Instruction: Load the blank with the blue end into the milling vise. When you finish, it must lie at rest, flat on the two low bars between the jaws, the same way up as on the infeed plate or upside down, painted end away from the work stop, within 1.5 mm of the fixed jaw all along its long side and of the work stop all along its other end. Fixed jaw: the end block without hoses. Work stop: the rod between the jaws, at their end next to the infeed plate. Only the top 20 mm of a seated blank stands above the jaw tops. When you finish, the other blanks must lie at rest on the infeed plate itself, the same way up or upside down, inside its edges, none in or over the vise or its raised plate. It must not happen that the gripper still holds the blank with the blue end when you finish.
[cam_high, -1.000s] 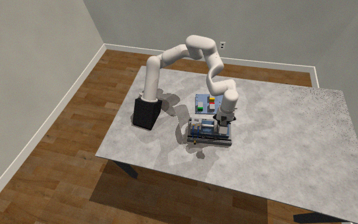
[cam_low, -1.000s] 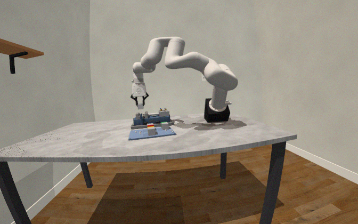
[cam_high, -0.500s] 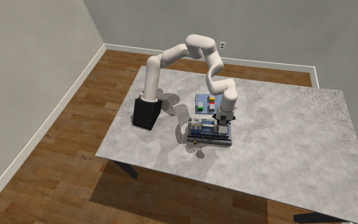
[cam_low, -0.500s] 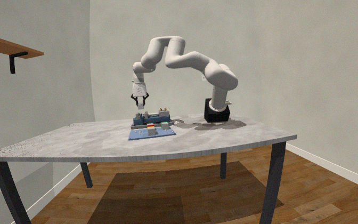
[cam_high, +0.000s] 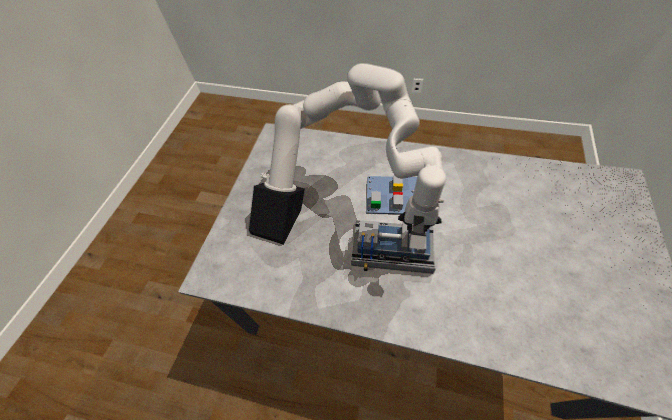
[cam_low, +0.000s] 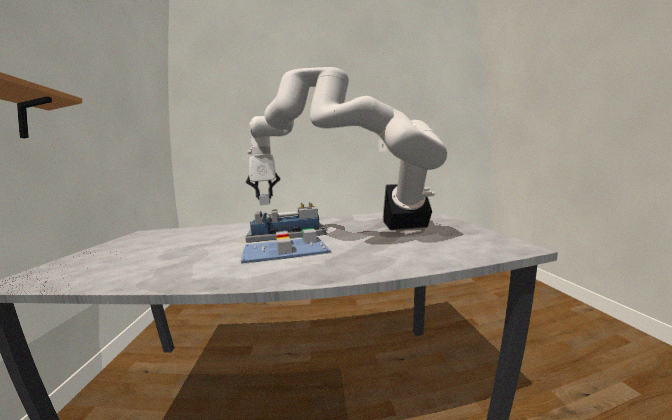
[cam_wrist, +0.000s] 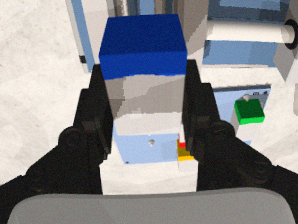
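My gripper is now 2 cm above the blue-ended blank. From my hand the other things lie so: milling vise (13 cm below, 7 cm behind, 1 cm to the right); work stop rod (8 cm below, 5 cm to the left, 1 cm behind); fixed jaw (9 cm below, 3 cm ahead, 2 cm to the left).
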